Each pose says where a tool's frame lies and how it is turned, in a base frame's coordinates. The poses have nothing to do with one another.
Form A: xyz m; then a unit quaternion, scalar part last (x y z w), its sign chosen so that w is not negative.
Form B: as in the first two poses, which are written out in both.
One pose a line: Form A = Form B
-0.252 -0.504 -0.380 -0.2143 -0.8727 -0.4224 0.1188 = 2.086 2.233 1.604 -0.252 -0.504 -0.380
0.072 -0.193 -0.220 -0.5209 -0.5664 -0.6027 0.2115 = 2.652 1.756 1.165 0.072 -0.193 -0.220
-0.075 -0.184 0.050 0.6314 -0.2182 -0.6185 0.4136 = 0.922 1.463 -2.885 -0.075 -0.184 0.050
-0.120 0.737 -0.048 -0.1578 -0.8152 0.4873 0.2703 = -1.886 1.959 -2.268 -0.120 0.737 -0.048
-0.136 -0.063 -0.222 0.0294 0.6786 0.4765 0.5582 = 0.750 1.493 0.663 -0.136 -0.063 -0.222
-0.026 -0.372 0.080 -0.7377 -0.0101 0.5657 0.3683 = -0.591 1.660 2.578 -0.026 -0.372 0.080
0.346 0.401 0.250 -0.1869 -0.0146 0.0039 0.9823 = -1.645 0.377 1.653 0.346 0.401 0.250
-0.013 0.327 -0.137 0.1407 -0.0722 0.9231 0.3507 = -3.031 0.318 -0.837 -0.013 0.327 -0.137
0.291 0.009 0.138 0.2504 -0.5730 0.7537 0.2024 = -2.245 1.351 -1.421 0.291 0.009 0.138
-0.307 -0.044 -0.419 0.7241 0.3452 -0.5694 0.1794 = -0.140 1.862 -2.392 -0.307 -0.044 -0.419
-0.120 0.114 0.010 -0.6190 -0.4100 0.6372 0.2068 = -0.899 1.673 -2.870 -0.120 0.114 0.010
